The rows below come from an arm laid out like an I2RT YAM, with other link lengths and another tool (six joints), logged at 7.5 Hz.
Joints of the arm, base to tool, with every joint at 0 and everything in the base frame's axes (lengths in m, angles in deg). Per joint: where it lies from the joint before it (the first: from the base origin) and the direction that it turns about. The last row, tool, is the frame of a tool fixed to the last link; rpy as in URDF.
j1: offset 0 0 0.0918 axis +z
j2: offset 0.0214 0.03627 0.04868 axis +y
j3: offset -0.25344 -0.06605 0 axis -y
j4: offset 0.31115 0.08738 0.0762 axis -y
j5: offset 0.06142 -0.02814 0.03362 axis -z
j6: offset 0.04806 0 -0.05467 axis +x
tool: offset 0.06 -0.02 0.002 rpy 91.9 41.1 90
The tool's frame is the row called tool.
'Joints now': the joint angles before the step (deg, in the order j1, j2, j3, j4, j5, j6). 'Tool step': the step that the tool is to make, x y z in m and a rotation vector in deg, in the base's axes. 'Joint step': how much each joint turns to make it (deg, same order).
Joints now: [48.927, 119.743, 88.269, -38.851, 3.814, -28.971]
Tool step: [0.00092, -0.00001, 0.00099, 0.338, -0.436, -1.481]
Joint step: [0.087, -0.064, 0.002, 0.371, 0.634, 1.442]
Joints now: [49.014, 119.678, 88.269, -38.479, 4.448, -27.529]
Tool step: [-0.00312, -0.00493, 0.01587, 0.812, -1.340, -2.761]
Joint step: [0.284, -2.777, -1.180, -0.350, 1.530, 2.688]
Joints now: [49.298, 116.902, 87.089, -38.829, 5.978, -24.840]
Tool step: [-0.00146, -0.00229, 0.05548, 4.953, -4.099, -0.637]
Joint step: [0.001, -6.929, -0.197, -0.371, 0.153, 0.634]
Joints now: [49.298, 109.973, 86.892, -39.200, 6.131, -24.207]
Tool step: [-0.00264, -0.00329, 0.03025, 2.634, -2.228, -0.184]
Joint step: [0.001, -3.780, -0.043, -0.307, 0.066, 0.176]
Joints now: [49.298, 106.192, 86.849, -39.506, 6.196, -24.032]
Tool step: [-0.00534, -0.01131, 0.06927, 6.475, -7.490, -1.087]
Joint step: [0.001, -8.503, -0.351, 1.639, 1.815, 0.023]
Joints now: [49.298, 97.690, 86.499, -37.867, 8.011, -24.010]
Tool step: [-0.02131, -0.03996, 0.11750, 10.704, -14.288, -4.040]
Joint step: [0.001, -14.273, 0.021, 3.213, 5.551, -0.328]
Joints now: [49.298, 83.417, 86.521, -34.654, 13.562, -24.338]
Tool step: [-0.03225, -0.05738, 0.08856, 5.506, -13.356, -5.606]
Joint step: [-0.065, -11.956, 0.108, 1.990, 7.737, -3.803]
